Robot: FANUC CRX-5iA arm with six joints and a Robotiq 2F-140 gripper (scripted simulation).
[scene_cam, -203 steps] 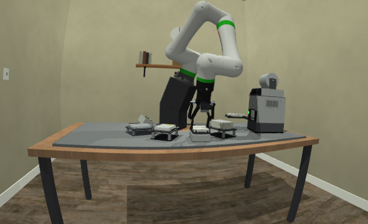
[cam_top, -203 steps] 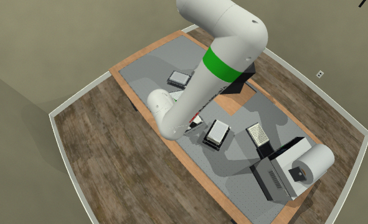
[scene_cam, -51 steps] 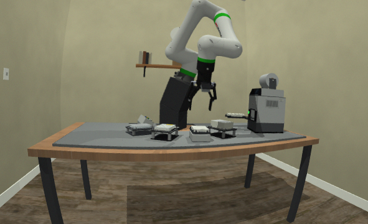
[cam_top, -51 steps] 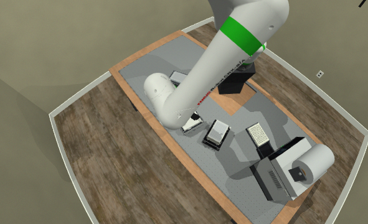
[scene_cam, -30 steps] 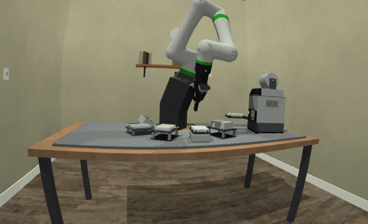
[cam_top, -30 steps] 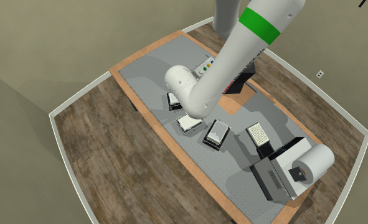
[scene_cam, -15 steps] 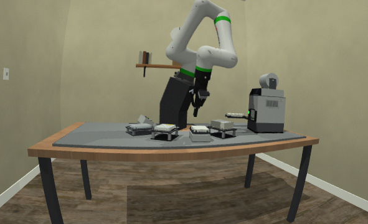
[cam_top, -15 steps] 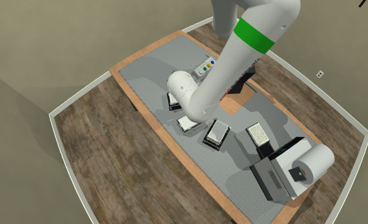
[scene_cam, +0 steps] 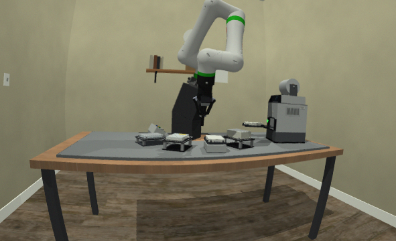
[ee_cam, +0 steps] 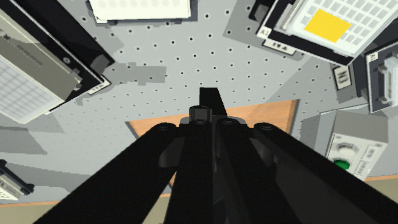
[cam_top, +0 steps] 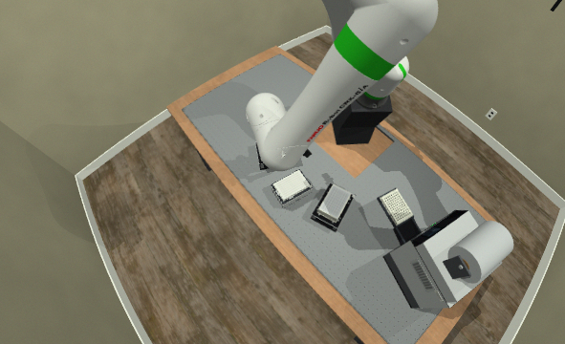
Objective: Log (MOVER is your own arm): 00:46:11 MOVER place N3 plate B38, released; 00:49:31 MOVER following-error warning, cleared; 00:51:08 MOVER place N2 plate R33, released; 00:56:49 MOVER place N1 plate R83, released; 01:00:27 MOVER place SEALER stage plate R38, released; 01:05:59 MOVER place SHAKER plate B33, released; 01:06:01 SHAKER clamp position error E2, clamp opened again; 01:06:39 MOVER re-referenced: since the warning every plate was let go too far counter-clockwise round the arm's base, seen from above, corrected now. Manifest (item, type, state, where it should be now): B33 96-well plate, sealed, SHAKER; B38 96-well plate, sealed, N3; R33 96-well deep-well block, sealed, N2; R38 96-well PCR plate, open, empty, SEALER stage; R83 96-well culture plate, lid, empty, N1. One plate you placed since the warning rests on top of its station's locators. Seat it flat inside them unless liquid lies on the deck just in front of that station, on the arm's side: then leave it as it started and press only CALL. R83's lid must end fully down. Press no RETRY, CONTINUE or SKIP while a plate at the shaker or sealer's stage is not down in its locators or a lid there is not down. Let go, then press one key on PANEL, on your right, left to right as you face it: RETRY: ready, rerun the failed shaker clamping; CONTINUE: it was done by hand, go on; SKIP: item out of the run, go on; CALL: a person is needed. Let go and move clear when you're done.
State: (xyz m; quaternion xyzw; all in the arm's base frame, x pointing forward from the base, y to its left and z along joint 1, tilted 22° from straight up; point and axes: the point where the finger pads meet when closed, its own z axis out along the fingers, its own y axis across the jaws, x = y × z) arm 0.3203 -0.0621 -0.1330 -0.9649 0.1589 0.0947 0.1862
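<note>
Right now the white retry button is 250 mm behind my hand, 170 mm to the right of it and 80 mm below it. From my hand the other things lie so: flat plate 120 mm behind, 270 mm to the right, 100 mm below; then green continue button 300 mm behind, 170 mm to the right, 80 mm below; then grey shaker 140 mm ahead, 30 mm to the left, 110 mm below.
</note>
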